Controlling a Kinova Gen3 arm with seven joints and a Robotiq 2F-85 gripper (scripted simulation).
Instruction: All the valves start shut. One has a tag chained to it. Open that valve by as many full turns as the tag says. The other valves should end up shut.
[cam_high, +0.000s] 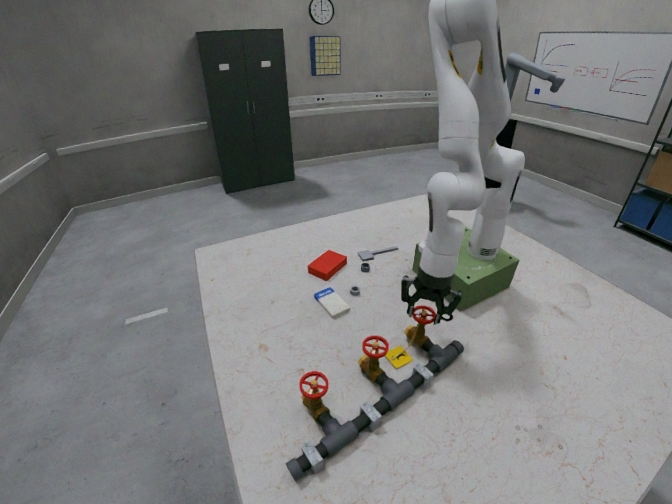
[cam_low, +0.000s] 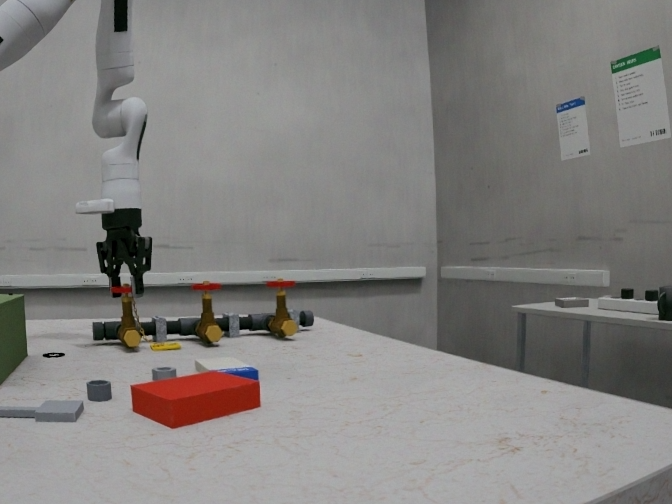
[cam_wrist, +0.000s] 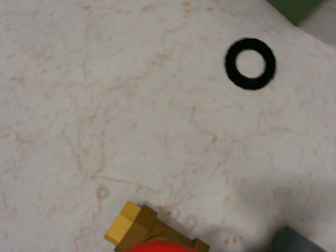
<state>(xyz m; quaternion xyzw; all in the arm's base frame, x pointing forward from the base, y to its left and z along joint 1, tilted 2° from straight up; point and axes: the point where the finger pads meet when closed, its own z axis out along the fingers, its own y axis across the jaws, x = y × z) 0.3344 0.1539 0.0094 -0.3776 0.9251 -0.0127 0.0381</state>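
Right now the yellow tag is 11 cm below my hand, 8 cm ahead of it and 2 cm to the left of it. Also, from my hand: red block: 41 cm to the right, 10 cm ahead, 9 cm below; then white-and-blue box: 23 cm to the right, 15 cm ahead, 10 cm below; then grey flat tool: 42 cm to the right, 10 cm below, 9 cm behind.
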